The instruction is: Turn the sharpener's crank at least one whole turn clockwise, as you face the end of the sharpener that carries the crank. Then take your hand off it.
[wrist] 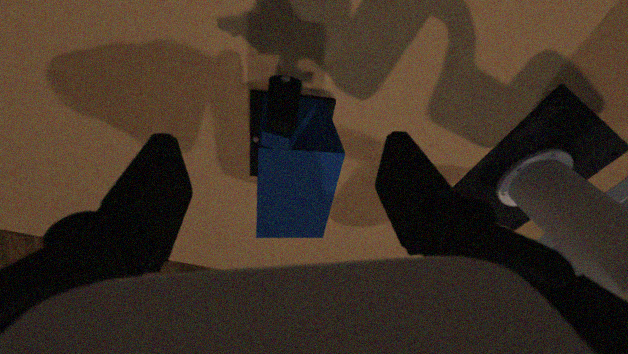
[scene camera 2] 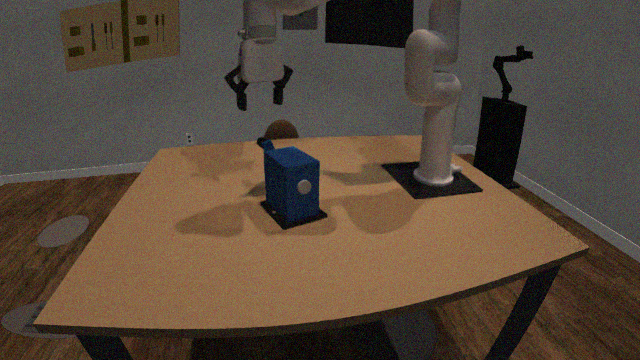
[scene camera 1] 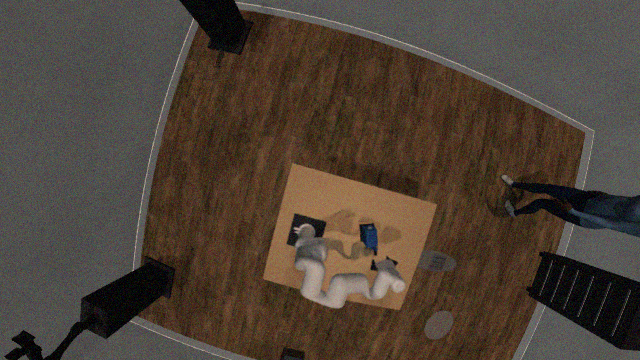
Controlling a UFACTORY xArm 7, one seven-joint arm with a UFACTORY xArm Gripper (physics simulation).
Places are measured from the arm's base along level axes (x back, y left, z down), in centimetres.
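Pixels of known places: gripper, fingertip midpoint: (wrist: 286,161) (scene camera 2: 260,107) (scene camera 1: 379,259); arm's base, origin of the base link: (wrist: 531,177) (scene camera 2: 433,177) (scene camera 1: 306,232).
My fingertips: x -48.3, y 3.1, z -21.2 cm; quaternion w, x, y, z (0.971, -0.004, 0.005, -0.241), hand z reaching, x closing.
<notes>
Ahead of a thing's pixels: the offset from my fingertips to its top centre. "pt": to the spot under its first point. Level surfaces: height alone.
The blue sharpener {pt dx +8.5, dy +11.0, dz +9.0 cm} (scene camera 1: 369,235) (scene camera 2: 292,185) (wrist: 295,195) stands upright on its black base on the table. Its crank, with a black handle {pt dx +0.3, dy +2.2, dz +7.9 cm} (scene camera 2: 262,142) (wrist: 284,105), is on the end facing the arm's far side in the scene camera 2 view, and the handle stands up near the top of the body. My gripper (scene camera 1: 384,262) (scene camera 2: 260,105) (wrist: 286,161) is wide open and empty. It hangs above the crank handle, apart from it. In the wrist view the sharpener and handle show between the spread fingers, lower down. Part of the crank is hidden behind the body.
The arm's base stands on a black plate (scene camera 1: 309,221) (scene camera 2: 407,185) (wrist: 555,110) on the wooden table {dz +21.8 cm} (scene camera 1: 320,185) (scene camera 2: 350,280). A brown round thing (scene camera 2: 281,129) shows behind the table's far edge. A person (scene camera 1: 600,206) is off to the right in the scene camera 1 view.
</notes>
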